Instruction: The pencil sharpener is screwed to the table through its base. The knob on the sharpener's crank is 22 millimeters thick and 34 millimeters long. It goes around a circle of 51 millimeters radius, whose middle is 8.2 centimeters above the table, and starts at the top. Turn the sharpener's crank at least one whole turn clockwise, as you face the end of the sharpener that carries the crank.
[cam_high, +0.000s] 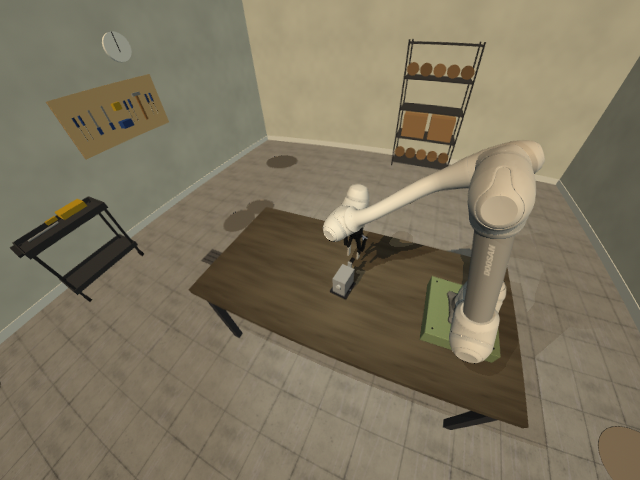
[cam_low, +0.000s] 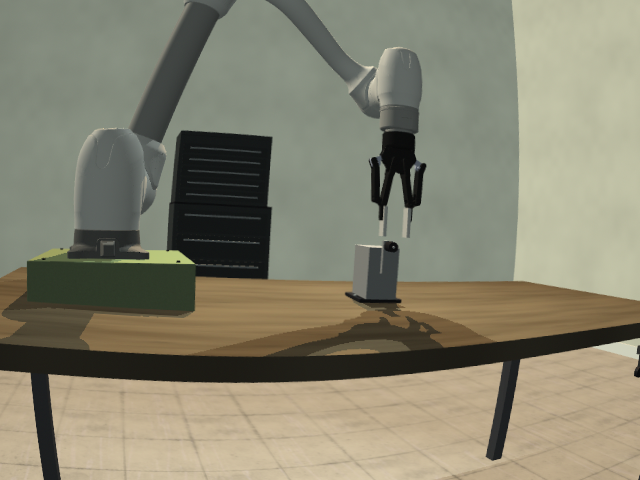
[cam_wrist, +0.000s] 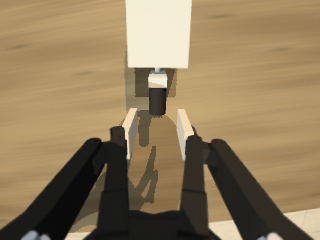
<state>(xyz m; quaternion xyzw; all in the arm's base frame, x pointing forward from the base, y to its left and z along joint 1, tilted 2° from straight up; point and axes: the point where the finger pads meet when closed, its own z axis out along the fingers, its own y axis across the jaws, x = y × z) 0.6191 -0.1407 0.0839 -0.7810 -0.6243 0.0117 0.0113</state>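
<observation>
Right now my hand is 2 cm to the right of the dark round knob and 5 cm above it. From my hand the other things lie so: sharpener crank 1 cm ahead, 2 cm to the left, 6 cm below.
</observation>
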